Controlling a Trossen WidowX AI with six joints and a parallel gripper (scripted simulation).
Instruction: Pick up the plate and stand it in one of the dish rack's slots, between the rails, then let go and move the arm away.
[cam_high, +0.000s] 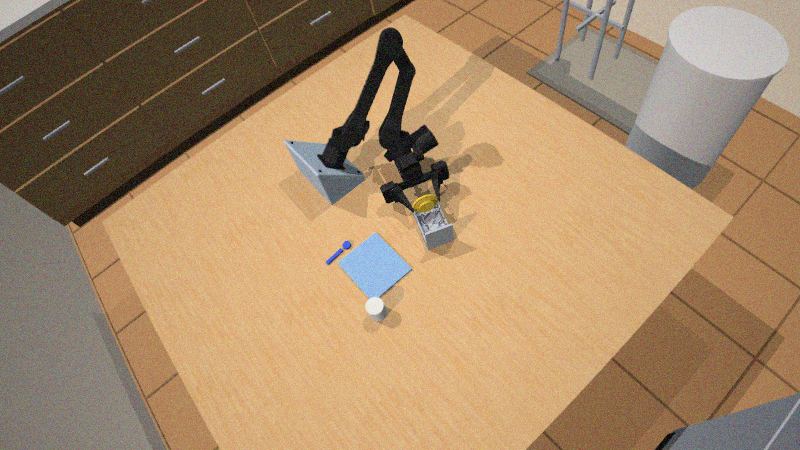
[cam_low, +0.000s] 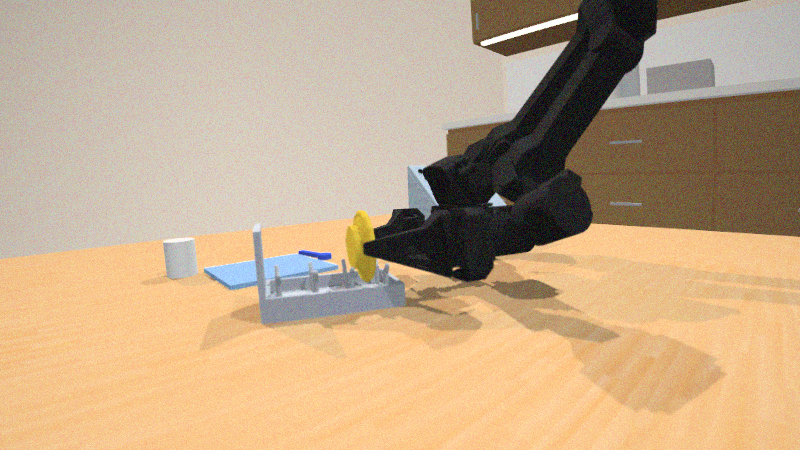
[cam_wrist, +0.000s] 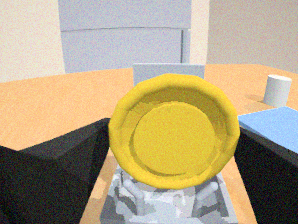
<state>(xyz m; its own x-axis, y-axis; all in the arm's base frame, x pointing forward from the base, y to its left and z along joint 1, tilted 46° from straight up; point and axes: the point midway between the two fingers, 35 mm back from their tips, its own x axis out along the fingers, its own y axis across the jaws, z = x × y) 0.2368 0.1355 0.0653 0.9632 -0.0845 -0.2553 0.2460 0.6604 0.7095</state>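
Now: gripper tip 10 mm past the yellow plate. Round my gripper tip: grey dish rack (30 mm below, 30 mm ahead, 10 mm to the right); light blue mat (200 mm to the right, 50 mm below, 40 mm ahead); blue spoon (240 mm to the right, 60 mm behind, 50 mm below).
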